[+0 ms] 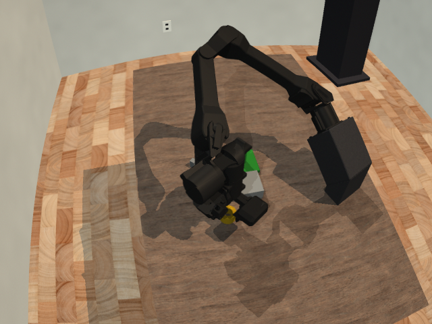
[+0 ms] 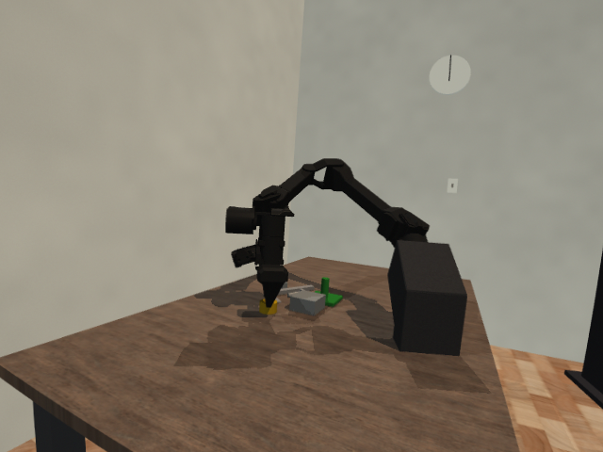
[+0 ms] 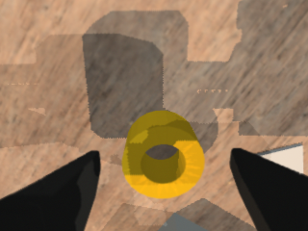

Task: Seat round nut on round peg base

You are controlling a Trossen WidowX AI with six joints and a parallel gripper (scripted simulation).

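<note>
The flat tile lies 10 mm ahead of my hand, 80 mm to the right of it and 50 mm below it. From my hand the other things lie so: long grey bar (10 mm behind, 170 mm to the right, 50 mm below); grey block (80 mm behind, 50 mm to the right, 40 mm below); grey bolt (40 mm behind, 150 mm to the right, 50 mm below).
</note>
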